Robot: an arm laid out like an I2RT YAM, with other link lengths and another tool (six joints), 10 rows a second.
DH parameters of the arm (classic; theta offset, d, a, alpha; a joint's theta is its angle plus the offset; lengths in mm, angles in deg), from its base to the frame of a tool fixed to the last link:
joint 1: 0 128 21.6 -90
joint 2: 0 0 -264 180
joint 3: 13.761 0 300.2 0
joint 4: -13.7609 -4.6 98.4 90
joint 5: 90 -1.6 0 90
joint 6: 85.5 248 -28.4 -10.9
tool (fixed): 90 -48.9 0 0
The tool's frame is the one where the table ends.
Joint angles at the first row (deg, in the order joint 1, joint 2, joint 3, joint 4, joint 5, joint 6):
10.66, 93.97, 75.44, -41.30, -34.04, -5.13
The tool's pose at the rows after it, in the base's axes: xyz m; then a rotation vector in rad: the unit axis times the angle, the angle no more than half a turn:
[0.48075 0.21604 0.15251 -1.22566 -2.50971 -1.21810]
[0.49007 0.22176 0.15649 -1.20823 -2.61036 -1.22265]
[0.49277 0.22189 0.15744 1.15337 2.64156 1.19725]
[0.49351 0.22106 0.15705 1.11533 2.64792 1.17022]
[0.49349 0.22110 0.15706 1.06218 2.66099 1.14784]
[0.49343 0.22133 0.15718 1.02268 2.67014 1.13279]
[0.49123 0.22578 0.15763 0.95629 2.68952 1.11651]
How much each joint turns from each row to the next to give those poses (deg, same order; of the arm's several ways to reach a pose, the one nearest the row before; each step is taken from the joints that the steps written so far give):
3.32, 0.00, 0.00, 3.43, 6.69, -1.98
1.70, 0.00, 0.00, 2.65, 4.10, -1.23
0.31, 0.00, 0.00, 0.59, 1.45, -2.51
0.09, 0.00, 0.00, 0.04, 0.81, -1.69
0.00, 0.00, 0.00, 0.00, 0.32, -2.27
0.00, 0.01, 0.00, 0.02, 0.18, -1.66
0.41, -0.03, 0.00, 0.00, 0.04, -2.36

